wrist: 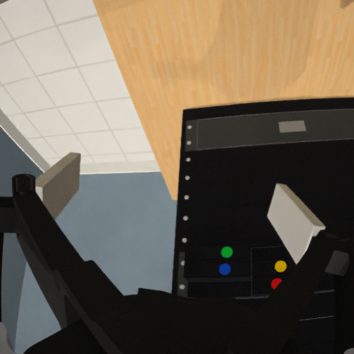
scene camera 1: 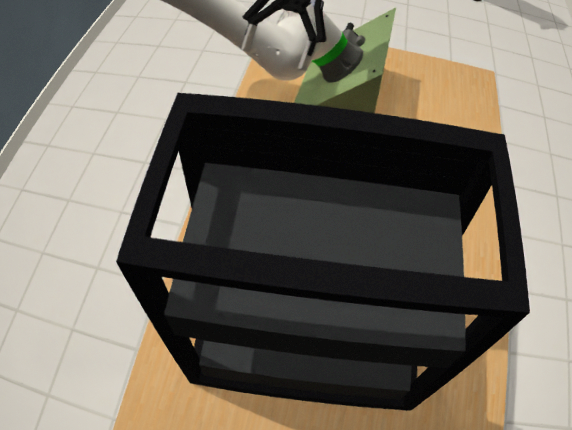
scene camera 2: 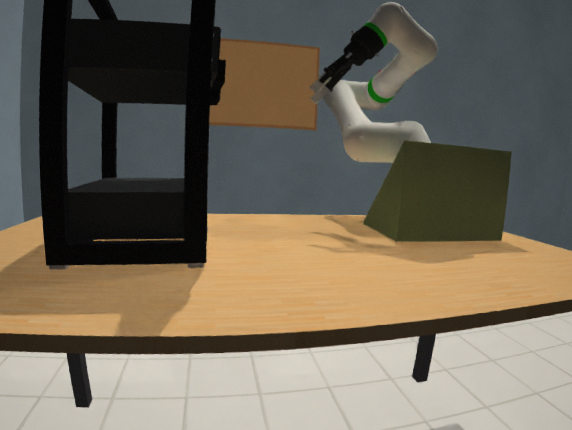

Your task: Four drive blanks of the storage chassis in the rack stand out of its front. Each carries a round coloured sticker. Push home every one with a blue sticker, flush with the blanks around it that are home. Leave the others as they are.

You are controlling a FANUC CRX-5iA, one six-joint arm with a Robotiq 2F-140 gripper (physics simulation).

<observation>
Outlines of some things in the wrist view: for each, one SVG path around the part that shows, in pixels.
My gripper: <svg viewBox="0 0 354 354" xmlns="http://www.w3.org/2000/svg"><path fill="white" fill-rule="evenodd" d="M0 196L0 354L18 354L13 351L6 327L1 322L1 261L4 232L15 232L29 268L32 270L39 288L60 324L58 332L29 346L22 354L313 354L289 336L306 309L324 272L334 274L333 354L354 354L354 237L350 237L348 243L339 242L339 236L331 230L324 230L324 224L286 184L276 183L267 217L296 265L284 282L281 280L277 284L277 287L275 287L256 311L237 304L235 297L231 296L187 298L166 291L138 287L137 294L124 296L93 260L84 261L54 221L77 190L79 190L81 153L67 153L67 155L36 179L35 176L28 173L16 174L11 178L13 196Z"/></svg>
A black rack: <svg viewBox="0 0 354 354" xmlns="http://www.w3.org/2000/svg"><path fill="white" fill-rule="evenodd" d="M333 273L323 273L306 309L289 336L313 354L333 354L334 316L332 316L334 315ZM354 97L274 100L183 108L171 294L187 298L231 296L235 297L237 304L246 306L254 311L258 310L265 299L277 287L277 284L281 280L284 282L296 265L267 217L276 183L286 184L324 224L324 230L331 230L339 236L339 242L348 243L350 237L354 237Z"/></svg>
</observation>
